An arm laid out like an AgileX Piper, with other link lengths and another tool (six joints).
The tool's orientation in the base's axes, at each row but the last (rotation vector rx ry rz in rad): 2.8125 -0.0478 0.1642; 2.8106 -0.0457 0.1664; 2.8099 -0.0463 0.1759; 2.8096 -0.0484 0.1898; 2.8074 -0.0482 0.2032; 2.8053 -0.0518 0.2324; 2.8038 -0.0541 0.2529; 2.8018 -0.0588 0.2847; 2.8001 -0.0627 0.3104
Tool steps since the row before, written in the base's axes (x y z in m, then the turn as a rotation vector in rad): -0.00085 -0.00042 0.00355 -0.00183 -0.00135 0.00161; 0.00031 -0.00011 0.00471 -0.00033 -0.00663 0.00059; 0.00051 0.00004 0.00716 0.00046 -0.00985 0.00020; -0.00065 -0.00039 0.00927 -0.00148 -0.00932 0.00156; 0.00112 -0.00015 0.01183 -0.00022 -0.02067 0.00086; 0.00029 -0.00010 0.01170 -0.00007 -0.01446 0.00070; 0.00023 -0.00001 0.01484 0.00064 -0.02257 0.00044; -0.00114 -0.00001 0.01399 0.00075 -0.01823 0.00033; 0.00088 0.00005 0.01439 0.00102 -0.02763 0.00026
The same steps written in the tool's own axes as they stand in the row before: -0.00042 0.00156 -0.00330 -0.00161 0.00188 -0.00128; 0.00087 0.00158 -0.00436 -0.00017 0.00648 0.00154; 0.00141 0.00221 -0.00668 0.00060 0.00937 0.00303; 0.00063 0.00334 -0.00866 -0.00114 0.00940 0.00134; 0.00283 0.00383 -0.01089 0.00012 0.01985 0.00582; 0.00223 0.00378 -0.01085 0.00018 0.01391 0.00400; 0.00290 0.00468 -0.01378 0.00090 0.02146 0.00697; 0.00172 0.00447 -0.01319 0.00095 0.01731 0.00570; 0.00403 0.00436 -0.01314 0.00127 0.02617 0.00883
